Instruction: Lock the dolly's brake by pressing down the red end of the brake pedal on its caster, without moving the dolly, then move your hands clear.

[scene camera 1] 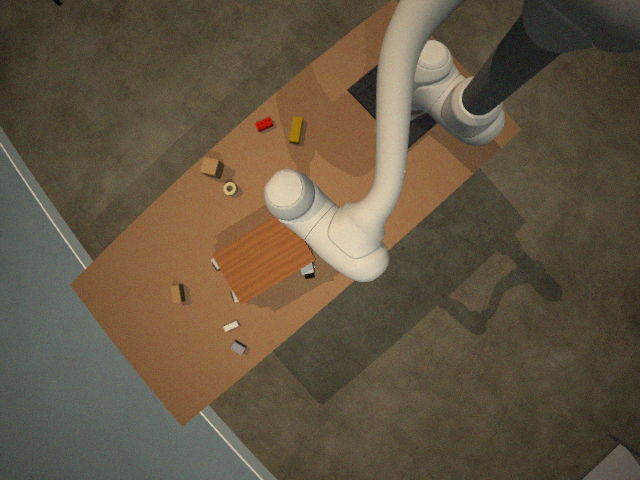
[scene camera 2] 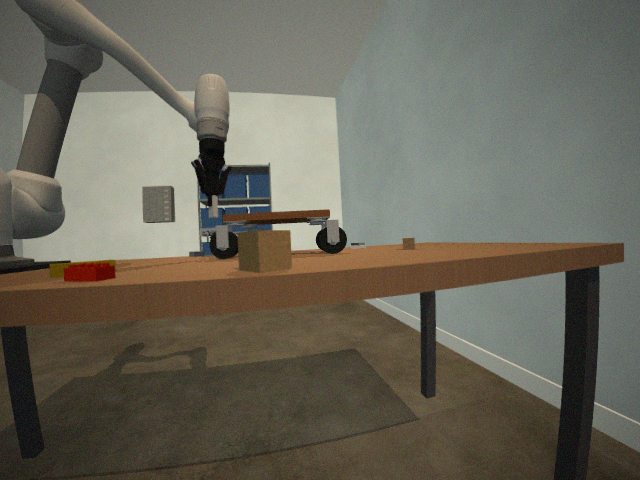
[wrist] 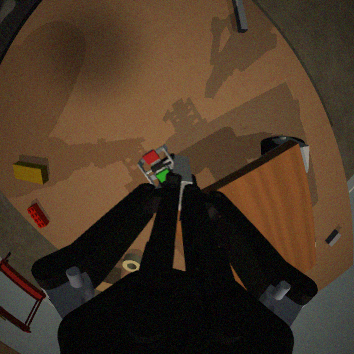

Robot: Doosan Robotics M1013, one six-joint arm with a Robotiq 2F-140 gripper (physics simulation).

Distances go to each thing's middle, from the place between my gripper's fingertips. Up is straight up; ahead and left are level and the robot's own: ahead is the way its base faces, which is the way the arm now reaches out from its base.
Scene:
Right now the dolly (scene camera 1: 271, 252) is 180 mm ahead of my hand, 70 mm to the left of it and 60 mm below it. Round my hand: red brick (scene camera 2: 93, 271) (410 mm to the right, 110 mm below, 40 mm behind).

